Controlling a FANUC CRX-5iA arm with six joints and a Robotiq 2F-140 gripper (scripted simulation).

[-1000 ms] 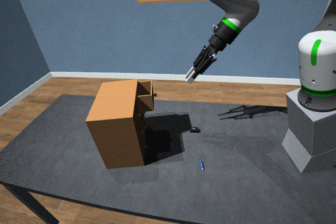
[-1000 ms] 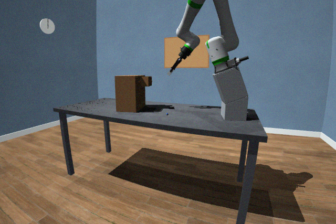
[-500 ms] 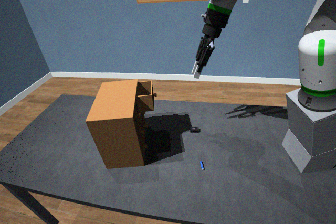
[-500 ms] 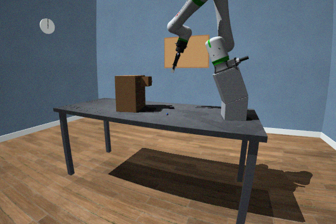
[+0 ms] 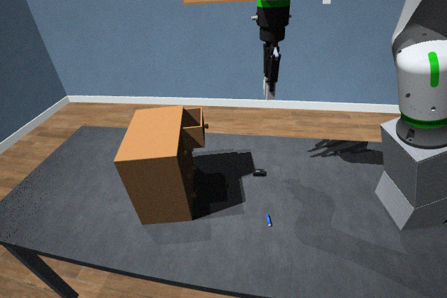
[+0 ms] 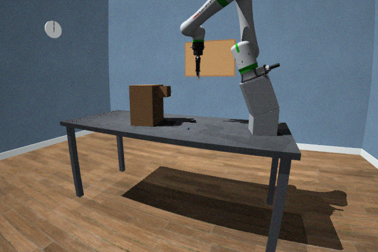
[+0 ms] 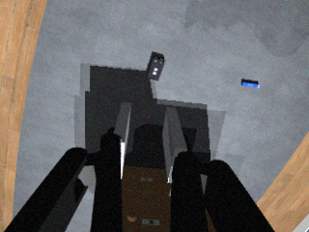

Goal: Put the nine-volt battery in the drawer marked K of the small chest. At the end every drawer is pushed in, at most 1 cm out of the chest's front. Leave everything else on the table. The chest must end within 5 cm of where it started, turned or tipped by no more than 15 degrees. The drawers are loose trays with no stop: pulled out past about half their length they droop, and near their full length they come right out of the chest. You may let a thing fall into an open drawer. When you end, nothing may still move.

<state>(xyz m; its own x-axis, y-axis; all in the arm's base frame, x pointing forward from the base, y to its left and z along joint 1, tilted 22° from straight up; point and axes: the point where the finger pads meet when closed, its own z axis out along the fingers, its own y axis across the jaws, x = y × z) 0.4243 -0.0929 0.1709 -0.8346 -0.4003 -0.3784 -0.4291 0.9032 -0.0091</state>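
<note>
Now: the nine-volt battery 37 cm below my hand, 3 cm to the left of it and 1 cm ahead of it. Also, from my hand: blue cylinder 37 cm below, 24 cm to the left, 8 cm behind; drawer marked K 28 cm ahead, 15 cm to the left, 15 cm below.
</note>
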